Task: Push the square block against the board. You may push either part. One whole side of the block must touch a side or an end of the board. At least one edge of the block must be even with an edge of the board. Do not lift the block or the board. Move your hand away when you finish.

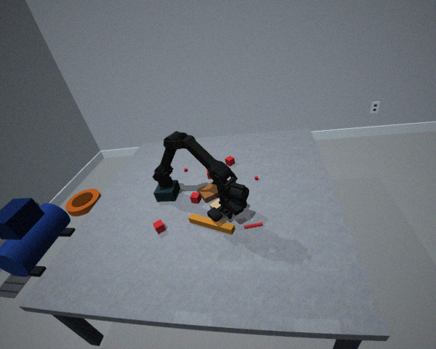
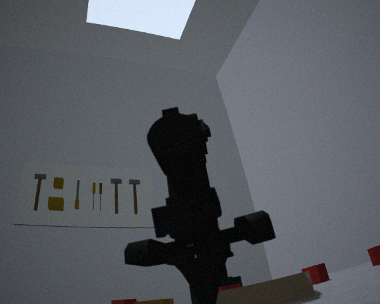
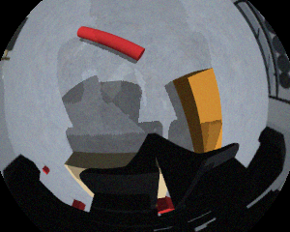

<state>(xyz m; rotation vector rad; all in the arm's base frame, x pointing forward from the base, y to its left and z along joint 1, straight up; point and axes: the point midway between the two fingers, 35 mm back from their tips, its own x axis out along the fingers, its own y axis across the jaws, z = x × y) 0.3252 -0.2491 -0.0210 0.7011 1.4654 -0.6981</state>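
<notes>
My gripper tip is 10 mm past the tan board, 90 mm to the right of it and 10 mm below it. The rest, counted from my gripper tip: brown square block (90 mm behind, 200 mm to the left, 10 mm above); then long orange bar (90 mm behind, 20 mm to the right, 10 mm above); then red stick (100 mm ahead, 60 mm to the right).
</notes>
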